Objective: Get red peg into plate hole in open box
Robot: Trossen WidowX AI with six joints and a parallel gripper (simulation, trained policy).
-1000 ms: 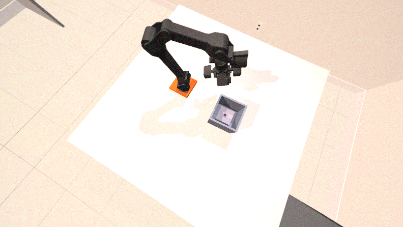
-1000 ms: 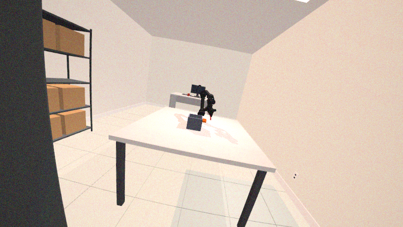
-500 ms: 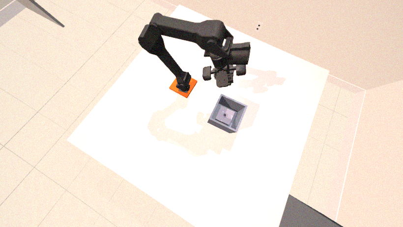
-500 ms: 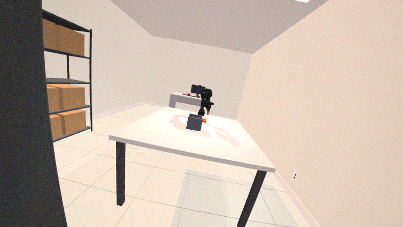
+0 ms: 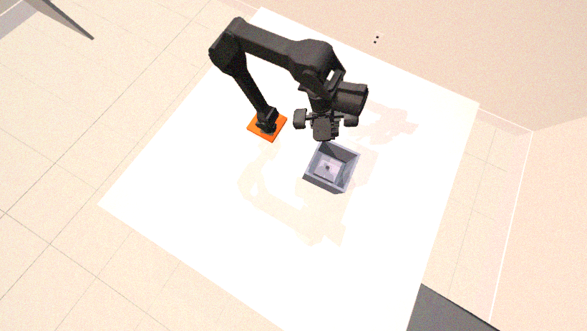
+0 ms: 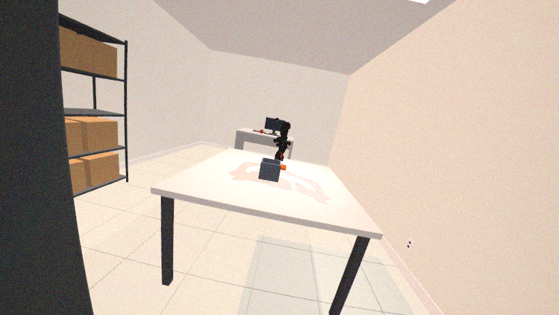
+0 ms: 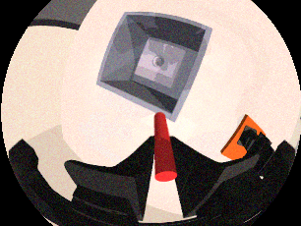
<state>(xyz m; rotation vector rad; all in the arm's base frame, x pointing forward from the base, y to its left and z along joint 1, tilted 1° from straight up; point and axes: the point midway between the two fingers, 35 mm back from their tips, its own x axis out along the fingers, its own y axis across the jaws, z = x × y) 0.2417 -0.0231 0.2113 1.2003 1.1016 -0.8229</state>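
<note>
Right now the pale plate is 60 mm ahead of my gripper tip, 90 mm to the right of it and 150 mm below it. Also, from my gripper tip: red peg right at my gripper tip.
</note>
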